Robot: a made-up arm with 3 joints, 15 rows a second.
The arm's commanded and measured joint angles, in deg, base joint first. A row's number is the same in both.
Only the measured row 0 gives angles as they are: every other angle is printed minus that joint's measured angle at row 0.
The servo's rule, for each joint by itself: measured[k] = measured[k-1] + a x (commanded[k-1-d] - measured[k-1]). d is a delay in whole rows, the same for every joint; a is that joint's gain. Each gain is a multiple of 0.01, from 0.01 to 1. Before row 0 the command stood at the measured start. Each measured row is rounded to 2 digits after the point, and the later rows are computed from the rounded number. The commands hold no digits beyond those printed.
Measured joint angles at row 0:
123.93, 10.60, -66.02
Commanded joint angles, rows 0 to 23:
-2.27, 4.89, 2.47
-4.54, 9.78, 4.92
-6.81, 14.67, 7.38
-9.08, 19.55, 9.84
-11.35, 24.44, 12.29
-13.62, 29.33, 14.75
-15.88, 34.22, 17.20
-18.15, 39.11, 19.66
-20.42, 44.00, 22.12
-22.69, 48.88, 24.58
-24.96, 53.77, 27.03
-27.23, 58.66, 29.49
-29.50, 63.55, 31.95
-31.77, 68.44, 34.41
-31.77, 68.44, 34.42
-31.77, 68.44, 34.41
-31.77, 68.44, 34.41
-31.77, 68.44, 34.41
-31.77, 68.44, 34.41
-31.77, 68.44, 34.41
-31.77, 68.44, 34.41
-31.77, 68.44, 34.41
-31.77, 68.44, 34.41
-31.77, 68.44, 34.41
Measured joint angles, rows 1 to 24:
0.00, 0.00, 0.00
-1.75, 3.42, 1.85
-3.90, 7.87, 4.15
-6.14, 12.63, 6.57
-8.40, 17.47, 9.02
-10.67, 22.35, 11.47
-12.94, 27.24, 13.93
-15.20, 32.13, 16.38
-17.47, 37.02, 18.84
-19.74, 41.91, 21.30
-22.01, 46.79, 23.76
-24.28, 51.68, 26.21
-26.55, 56.57, 28.67
-28.82, 61.46, 31.13
-31.09, 66.35, 33.59
-31.61, 67.81, 34.21
-31.73, 68.25, 34.36
-31.76, 68.38, 34.40
-31.77, 68.42, 34.41
-31.77, 68.43, 34.41
-31.77, 68.44, 34.41
-31.77, 68.44, 34.41
-31.77, 68.44, 34.41
-31.77, 68.44, 34.41
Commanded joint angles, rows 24 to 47:
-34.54, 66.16, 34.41
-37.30, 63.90, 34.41
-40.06, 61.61, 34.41
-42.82, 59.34, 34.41
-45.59, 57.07, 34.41
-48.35, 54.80, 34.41
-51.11, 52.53, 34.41
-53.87, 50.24, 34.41
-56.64, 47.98, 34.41
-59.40, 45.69, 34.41
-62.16, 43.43, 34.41
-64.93, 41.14, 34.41
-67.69, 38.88, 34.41
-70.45, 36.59, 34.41
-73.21, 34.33, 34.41
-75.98, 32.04, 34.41
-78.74, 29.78, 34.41
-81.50, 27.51, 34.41
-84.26, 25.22, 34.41
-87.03, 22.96, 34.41
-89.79, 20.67, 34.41
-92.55, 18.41, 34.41
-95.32, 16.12, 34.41
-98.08, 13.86, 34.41
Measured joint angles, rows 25 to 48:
-31.77, 68.44, 34.41
-33.90, 66.84, 34.41
-36.52, 64.78, 34.41
-39.25, 62.56, 34.41
-42.00, 60.31, 34.41
-44.76, 58.04, 34.41
-47.52, 55.77, 34.41
-50.28, 53.50, 34.41
-53.04, 51.22, 34.41
-55.81, 48.95, 34.41
-58.57, 46.67, 34.41
-61.33, 44.40, 34.41
-64.10, 42.12, 34.41
-66.86, 39.85, 34.41
-69.62, 37.57, 34.41
-72.38, 35.30, 34.41
-75.15, 33.02, 34.41
-77.91, 30.75, 34.41
-80.67, 28.48, 34.41
-83.43, 26.20, 34.41
-86.20, 23.93, 34.41
-88.96, 21.65, 34.41
-91.72, 19.38, 34.41
-94.49, 17.10, 34.41

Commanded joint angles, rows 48 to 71:
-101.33, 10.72, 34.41
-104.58, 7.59, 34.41
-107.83, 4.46, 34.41
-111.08, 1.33, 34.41
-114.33, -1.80, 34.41
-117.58, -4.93, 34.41
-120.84, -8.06, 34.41
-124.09, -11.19, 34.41
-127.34, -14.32, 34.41
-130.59, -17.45, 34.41
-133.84, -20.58, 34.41
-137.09, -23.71, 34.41
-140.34, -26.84, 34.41
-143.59, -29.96, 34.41
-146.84, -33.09, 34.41
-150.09, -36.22, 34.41
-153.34, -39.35, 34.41
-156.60, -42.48, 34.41
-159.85, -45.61, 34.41
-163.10, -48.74, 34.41
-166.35, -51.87, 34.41
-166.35, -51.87, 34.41
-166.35, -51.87, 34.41
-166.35, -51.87, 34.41
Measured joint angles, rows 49 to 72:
-97.25, 14.83, 34.41
-100.39, 11.95, 34.41
-103.62, 8.90, 34.41
-106.86, 5.79, 34.41
-110.11, 2.67, 34.41
-113.36, -0.46, 34.41
-116.61, -3.59, 34.41
-119.87, -6.72, 34.41
-123.12, -9.85, 34.41
-126.37, -12.98, 34.41
-129.62, -16.11, 34.41
-132.87, -19.24, 34.41
-136.12, -22.37, 34.41
-139.37, -25.50, 34.41
-142.62, -28.62, 34.41
-145.87, -31.75, 34.41
-149.12, -34.88, 34.41
-152.37, -38.01, 34.41
-155.63, -41.14, 34.41
-158.88, -44.27, 34.41
-162.13, -47.40, 34.41
-165.38, -50.53, 34.41
-166.13, -51.47, 34.41
-166.30, -51.75, 34.41

